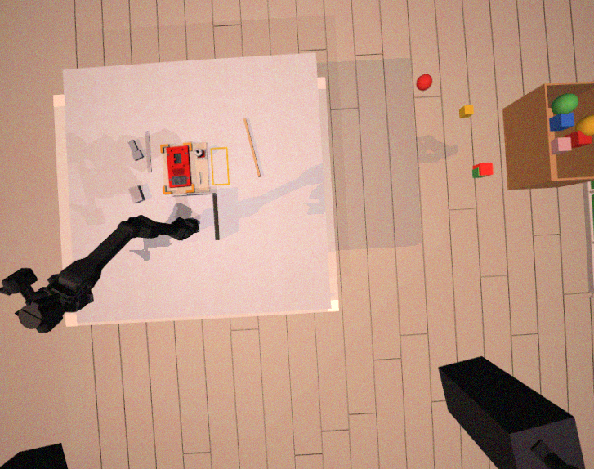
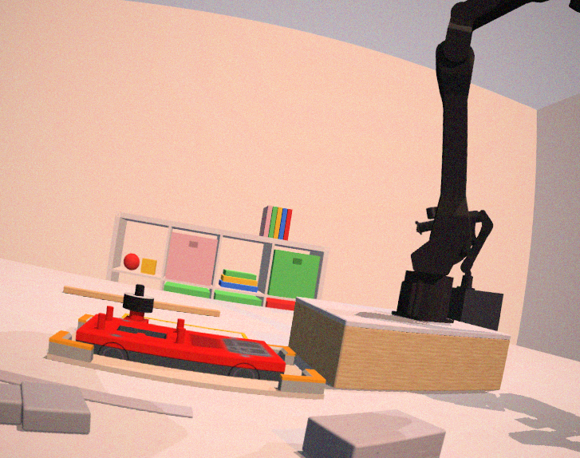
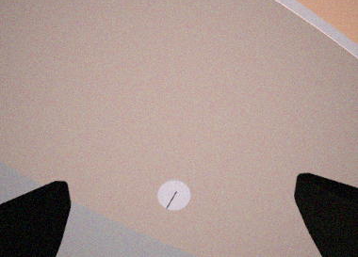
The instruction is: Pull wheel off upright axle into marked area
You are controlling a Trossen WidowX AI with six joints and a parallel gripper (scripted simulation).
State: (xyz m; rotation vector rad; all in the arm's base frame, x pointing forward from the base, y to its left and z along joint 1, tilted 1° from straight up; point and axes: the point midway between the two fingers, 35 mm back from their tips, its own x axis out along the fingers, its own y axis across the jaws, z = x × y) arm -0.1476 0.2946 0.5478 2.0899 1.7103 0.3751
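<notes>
Now: gripper tip 50 cm short of the wheel, 44 cm to the left of it and 57 cm above it. Round my gripper tip: thin wooden strip (47 cm ahead, 70 cm to the right, 61 cm below); black axle (50 cm ahead, 44 cm to the right, 58 cm below).
</notes>
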